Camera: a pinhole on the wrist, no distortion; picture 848 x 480 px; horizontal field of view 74.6 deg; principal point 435.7 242.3 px. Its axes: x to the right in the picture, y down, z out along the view. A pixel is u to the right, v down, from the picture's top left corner.
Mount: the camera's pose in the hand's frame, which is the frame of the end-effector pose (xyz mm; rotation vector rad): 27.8 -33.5 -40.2 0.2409 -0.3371 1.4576
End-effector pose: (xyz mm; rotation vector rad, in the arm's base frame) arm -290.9 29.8 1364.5 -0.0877 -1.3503 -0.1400
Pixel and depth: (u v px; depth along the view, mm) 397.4 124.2 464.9
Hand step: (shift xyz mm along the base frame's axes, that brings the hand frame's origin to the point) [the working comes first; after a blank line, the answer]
In the camera's frame: -32.0 -98.6 464.9

-389.1 -187.2 164.3
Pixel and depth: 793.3 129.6 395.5
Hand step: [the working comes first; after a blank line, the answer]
In the camera's frame: 254.1 -80.1 395.5

-381.1 106.7 187.5
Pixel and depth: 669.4 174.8 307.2
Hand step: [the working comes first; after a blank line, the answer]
In the camera's frame: 129.0 -37.3 307.2

-277.5 11.5 113.4
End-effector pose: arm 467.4 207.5 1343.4 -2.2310 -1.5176 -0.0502
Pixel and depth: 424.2 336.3 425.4
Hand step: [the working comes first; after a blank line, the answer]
In the camera's frame: -8.8 71.8 425.4

-272.3 119.3 -273.0
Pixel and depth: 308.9 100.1 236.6
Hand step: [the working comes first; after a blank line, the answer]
In the camera's frame: -53.9 -60.4 236.6

-164.8 170.8 -70.6
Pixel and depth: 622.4 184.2 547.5
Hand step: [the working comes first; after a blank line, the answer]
In the camera's frame: 183.7 -57.2 547.5

-151.0 271.2 -448.5
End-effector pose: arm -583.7 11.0 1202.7 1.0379 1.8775 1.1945
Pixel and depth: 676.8 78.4 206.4
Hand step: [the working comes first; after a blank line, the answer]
In the camera's frame: 89.4 -60.8 206.4

114.3 134.9 -104.7
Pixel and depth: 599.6 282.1 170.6
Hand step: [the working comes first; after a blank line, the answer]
In the camera's frame: 50.2 12.2 170.6

100.2 46.6 -92.8
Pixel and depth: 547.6 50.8 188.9
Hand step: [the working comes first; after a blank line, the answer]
In the camera's frame: 38.0 -65.0 188.9

72.9 111.5 -131.3
